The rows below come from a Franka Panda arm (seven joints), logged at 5 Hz.
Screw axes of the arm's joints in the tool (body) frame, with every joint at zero. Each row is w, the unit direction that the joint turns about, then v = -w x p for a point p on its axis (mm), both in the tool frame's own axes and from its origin. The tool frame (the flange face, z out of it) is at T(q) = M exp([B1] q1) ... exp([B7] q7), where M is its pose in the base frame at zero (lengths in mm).
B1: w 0 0 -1 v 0 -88 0
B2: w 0 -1 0 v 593 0 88
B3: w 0 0 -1 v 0 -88 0
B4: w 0 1 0 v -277 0 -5.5
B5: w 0 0 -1 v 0 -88 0
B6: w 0 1 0 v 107 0 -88
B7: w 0 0 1 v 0 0 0
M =
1 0 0 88
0 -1 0 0
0 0 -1 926
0 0 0 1
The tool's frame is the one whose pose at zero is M.
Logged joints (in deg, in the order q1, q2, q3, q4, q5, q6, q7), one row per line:
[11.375, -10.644, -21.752, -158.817, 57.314, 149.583, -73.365]
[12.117, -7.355, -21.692, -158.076, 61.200, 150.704, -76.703]
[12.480, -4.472, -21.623, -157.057, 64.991, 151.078, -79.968]
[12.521, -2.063, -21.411, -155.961, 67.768, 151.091, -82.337]
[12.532, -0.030, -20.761, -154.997, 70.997, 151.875, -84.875]
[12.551, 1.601, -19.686, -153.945, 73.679, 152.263, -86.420]
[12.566, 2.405, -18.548, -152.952, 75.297, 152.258, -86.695]
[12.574, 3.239, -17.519, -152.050, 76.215, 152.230, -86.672]
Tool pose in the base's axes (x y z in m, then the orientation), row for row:
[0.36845, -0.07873, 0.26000, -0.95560, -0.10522, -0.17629, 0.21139]
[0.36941, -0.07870, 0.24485, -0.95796, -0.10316, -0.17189, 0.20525]
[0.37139, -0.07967, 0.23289, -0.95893, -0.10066, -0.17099, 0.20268]
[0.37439, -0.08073, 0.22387, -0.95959, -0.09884, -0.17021, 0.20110]
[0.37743, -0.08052, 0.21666, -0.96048, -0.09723, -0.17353, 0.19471]
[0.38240, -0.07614, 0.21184, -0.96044, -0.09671, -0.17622, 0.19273]
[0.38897, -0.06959, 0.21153, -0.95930, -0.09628, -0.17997, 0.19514]
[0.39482, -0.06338, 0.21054, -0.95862, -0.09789, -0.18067, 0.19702]
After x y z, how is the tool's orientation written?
As a quaternion, x y z w.
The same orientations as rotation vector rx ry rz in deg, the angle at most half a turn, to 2 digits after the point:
[-152.12, -16.75, -28.06]
[-153.00, -16.48, -27.45]
[-153.36, -16.10, -27.35]
[-153.60, -15.82, -27.25]
[-154.27, -15.62, -27.87]
[-154.43, -15.55, -28.33]
[-154.05, -15.46, -28.90]
[-153.78, -15.70, -28.98]

